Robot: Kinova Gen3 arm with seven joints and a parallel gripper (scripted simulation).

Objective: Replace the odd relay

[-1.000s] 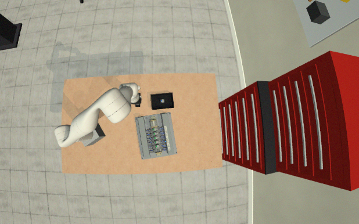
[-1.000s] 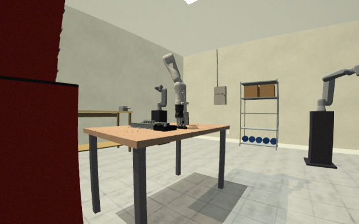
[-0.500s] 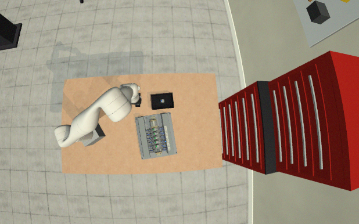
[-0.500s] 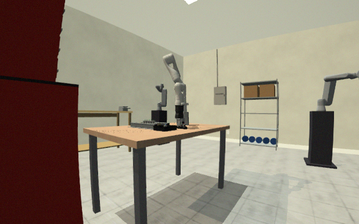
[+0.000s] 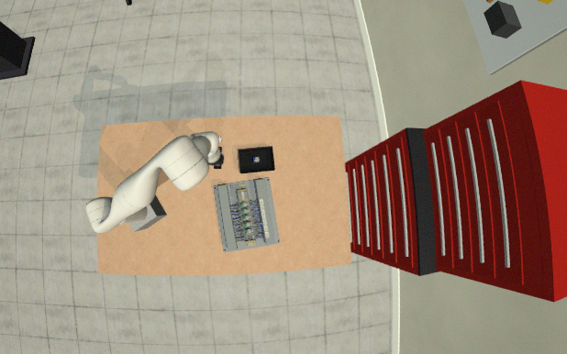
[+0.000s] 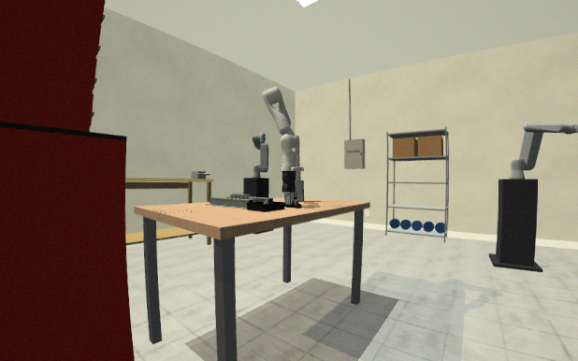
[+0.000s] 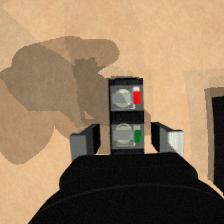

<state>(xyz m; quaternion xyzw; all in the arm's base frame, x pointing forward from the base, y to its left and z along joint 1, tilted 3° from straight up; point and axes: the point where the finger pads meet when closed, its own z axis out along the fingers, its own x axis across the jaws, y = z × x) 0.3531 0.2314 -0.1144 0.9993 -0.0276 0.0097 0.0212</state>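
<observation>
The small black spare holder lies 3 cm below my hand. The rest, counted from my hand: black tray: 19 cm ahead, 2 cm to the right, 2 cm below.
</observation>
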